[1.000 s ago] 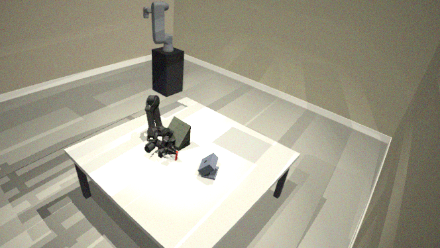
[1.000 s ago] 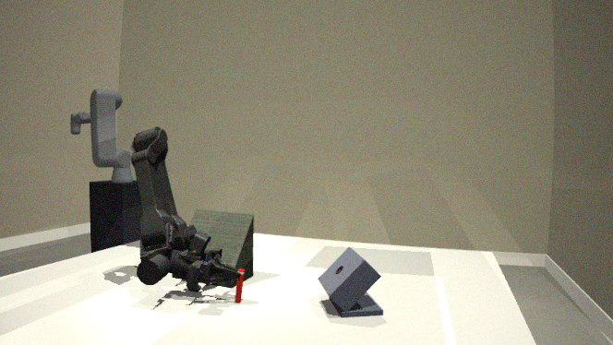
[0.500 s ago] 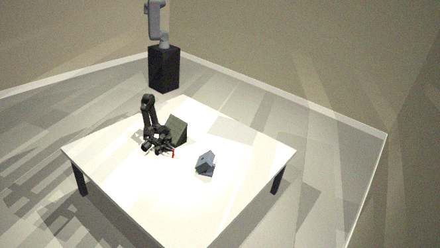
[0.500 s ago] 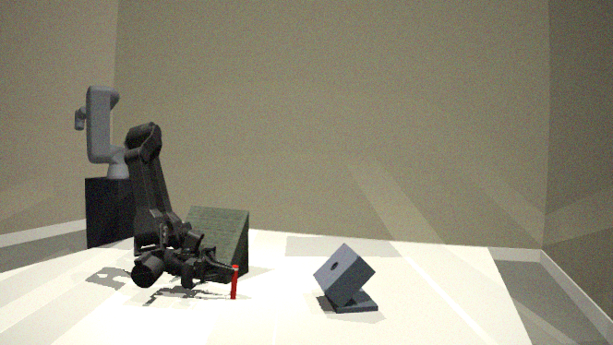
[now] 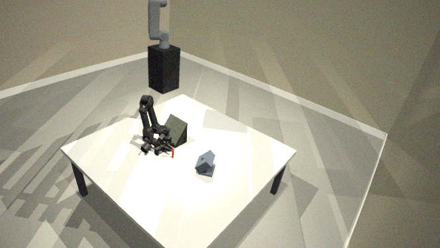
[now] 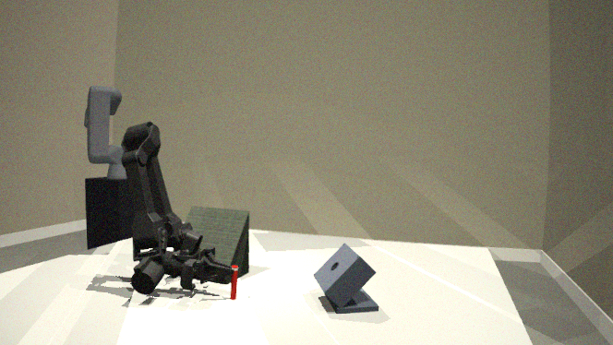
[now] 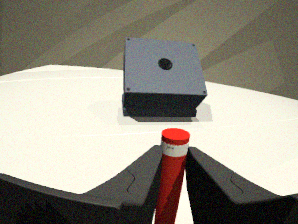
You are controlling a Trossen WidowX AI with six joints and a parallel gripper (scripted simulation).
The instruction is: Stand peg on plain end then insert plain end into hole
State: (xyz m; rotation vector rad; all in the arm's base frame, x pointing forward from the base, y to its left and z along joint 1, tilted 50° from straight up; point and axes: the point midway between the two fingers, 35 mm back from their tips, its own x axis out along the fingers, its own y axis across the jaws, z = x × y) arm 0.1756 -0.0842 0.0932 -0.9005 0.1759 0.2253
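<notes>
Right now my gripper tip is 10 mm above the peg. The rest, counted from my gripper tip: flat base plate: 260 mm ahead, 80 mm to the left, 60 mm below; then sloped panel: 240 mm ahead, 70 mm to the left.
</notes>
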